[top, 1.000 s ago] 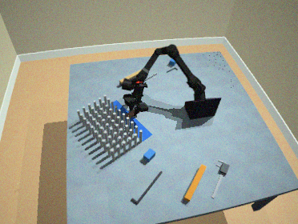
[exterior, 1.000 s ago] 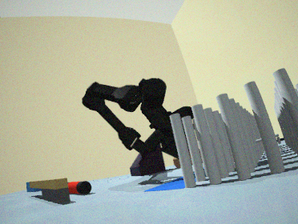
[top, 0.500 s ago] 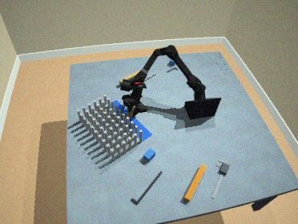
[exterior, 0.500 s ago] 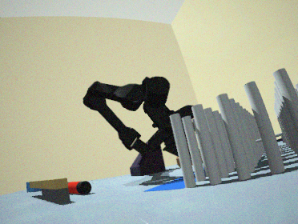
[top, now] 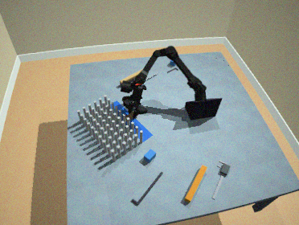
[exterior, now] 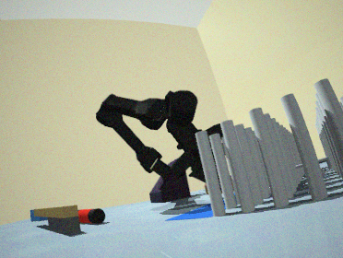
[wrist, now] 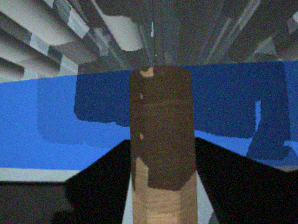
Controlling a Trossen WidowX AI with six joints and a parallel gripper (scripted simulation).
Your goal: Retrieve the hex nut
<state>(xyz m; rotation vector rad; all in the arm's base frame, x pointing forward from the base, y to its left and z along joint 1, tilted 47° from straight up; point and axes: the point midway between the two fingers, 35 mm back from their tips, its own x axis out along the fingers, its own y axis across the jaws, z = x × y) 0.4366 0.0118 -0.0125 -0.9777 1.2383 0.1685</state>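
The blue taped strip lies 20 mm ahead of my gripper tip, 10 mm to the left of it and 20 mm below it. The rest, counted from my gripper tip: wooden-handled tool: 80 mm ahead, 60 mm to the left; then orange bar: 320 mm behind, 470 mm to the left, 10 mm below; then key: 350 mm behind, 470 mm to the right, 20 mm below.
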